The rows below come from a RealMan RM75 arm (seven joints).
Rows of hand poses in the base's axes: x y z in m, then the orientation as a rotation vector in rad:
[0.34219 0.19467 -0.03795 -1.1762 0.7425 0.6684]
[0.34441 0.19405 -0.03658 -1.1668 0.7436 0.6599]
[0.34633 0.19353 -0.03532 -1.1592 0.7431 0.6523]
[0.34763 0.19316 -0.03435 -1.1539 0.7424 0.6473]
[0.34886 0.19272 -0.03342 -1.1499 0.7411 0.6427]
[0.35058 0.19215 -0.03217 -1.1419 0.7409 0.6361]
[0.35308 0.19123 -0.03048 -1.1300 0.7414 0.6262]
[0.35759 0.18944 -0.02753 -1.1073 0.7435 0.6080]
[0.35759 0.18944 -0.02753 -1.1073 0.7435 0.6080]
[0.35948 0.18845 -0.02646 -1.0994 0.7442 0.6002]
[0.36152 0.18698 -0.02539 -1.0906 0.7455 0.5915]
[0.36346 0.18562 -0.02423 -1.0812 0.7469 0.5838]
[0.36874 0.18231 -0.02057 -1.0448 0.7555 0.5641]
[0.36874 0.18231 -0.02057 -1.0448 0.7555 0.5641]
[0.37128 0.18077 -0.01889 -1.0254 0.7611 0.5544]
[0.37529 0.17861 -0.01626 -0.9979 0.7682 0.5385]
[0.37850 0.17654 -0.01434 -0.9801 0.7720 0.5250]
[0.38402 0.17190 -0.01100 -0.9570 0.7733 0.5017]
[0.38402 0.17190 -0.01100 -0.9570 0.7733 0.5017]
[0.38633 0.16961 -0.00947 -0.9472 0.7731 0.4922]
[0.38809 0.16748 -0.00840 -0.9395 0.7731 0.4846]
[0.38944 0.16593 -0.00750 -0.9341 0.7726 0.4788]
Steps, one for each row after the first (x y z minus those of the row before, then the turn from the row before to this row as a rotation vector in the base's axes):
[0.00222 -0.00062 0.00137 0.0060 -0.0025 -0.0105]
[0.00192 -0.00052 0.00126 0.0052 -0.0035 -0.0084]
[0.00130 -0.00037 0.00097 0.0038 -0.0025 -0.0055]
[0.00123 -0.00044 0.00093 0.0030 -0.0029 -0.0045]
[0.00172 -0.00057 0.00125 0.0056 -0.0026 -0.0080]
[0.00250 -0.00092 0.00169 0.0081 -0.0034 -0.0123]
[0.00451 -0.00179 0.00295 0.0150 -0.0051 -0.0235]
[0.00000 0.00000 0.00000 0.0000 0.0000 0.0000]
[0.00189 -0.00099 0.00107 0.0049 -0.0026 -0.0092]
[0.00204 -0.00147 0.00107 0.0053 -0.0024 -0.0105]
[0.00194 -0.00136 0.00116 0.0059 -0.0018 -0.0101]
[0.00528 -0.00331 0.00366 0.0240 0.0010 -0.0328]
[0.00000 0.00000 0.00000 0.0000 0.0000 0.0000]
[0.00254 -0.00154 0.00168 0.0125 0.0018 -0.0173]
[0.00401 -0.00216 0.00263 0.0175 0.0010 -0.0259]
[0.00321 -0.00207 0.00192 0.0108 -0.0015 -0.0189]
[0.00552 -0.00464 0.00334 0.0137 -0.0076 -0.0277]
[0.00000 0.00000 0.00000 0.0000 0.0000 0.0000]
[0.00231 -0.00229 0.00153 0.0061 -0.0036 -0.0112]
[0.00176 -0.00213 0.00107 0.0047 -0.0028 -0.0090]
[0.00135 -0.00155 0.00090 0.0033 -0.0026 -0.0065]

